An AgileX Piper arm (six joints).
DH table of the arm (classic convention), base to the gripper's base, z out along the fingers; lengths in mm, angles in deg. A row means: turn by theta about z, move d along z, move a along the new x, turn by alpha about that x. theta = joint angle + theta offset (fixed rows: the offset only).
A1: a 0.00  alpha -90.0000  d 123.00  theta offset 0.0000
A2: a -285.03  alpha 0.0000  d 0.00  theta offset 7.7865
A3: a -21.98  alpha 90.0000  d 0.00  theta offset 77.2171
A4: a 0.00  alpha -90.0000  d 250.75  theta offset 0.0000
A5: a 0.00  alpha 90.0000  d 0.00  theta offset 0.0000
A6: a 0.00  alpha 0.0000  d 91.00  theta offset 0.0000
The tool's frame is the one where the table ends.
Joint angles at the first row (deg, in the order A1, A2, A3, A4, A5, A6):
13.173, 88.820, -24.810, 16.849, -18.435, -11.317
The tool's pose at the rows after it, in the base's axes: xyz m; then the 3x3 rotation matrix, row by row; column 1 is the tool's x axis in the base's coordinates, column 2 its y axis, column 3 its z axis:
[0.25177, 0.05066, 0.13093], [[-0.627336, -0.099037, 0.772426], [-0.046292, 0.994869, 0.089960], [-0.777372, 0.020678, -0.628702]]
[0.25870, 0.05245, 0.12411], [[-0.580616, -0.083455, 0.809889], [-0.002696, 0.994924, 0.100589], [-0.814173, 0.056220, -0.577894]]
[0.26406, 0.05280, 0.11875], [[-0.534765, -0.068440, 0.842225], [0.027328, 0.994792, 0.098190], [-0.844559, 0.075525, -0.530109]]
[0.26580, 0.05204, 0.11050], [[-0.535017, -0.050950, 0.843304], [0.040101, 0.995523, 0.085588], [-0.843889, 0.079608, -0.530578]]
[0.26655, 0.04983, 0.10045], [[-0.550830, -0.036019, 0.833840], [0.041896, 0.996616, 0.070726], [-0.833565, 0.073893, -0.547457]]
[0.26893, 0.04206, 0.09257], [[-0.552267, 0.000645, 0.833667], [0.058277, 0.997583, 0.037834], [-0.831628, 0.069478, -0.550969]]
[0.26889, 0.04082, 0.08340], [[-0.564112, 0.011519, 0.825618], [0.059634, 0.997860, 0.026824], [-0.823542, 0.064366, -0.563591]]
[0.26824, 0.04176, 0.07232], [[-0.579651, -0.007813, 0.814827], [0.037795, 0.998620, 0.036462], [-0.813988, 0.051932, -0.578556]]
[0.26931, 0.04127, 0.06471], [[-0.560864, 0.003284, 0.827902], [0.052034, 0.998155, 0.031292], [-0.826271, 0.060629, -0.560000]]
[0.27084, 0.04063, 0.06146], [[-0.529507, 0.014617, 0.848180], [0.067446, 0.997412, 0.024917], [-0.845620, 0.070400, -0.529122]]
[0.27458, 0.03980, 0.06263], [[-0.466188, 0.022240, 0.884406], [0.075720, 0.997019, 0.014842], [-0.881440, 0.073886, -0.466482]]
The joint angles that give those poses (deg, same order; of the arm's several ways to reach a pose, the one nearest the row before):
13.172, 93.296, -24.810, 12.150, -24.844, -5.415
13.172, 96.779, -24.811, 9.443, -31.866, -0.560
13.173, 99.688, -24.812, 8.993, -38.043, 1.474
13.174, 102.119, -24.810, 9.658, -40.457, 1.942
12.821, 104.622, -24.810, 10.028, -41.805, 1.942
11.311, 106.872, -24.912, 10.541, -43.711, 1.942
11.204, 109.202, -24.910, 10.903, -45.155, 2.031
11.203, 112.018, -24.911, 9.668, -46.862, 2.031
11.204, 114.711, -24.912, 9.668, -50.816, 3.145
11.205, 116.468, -24.911, 9.909, -54.664, 4.062
11.205, 117.814, -25.099, 10.470, -59.949, 4.323

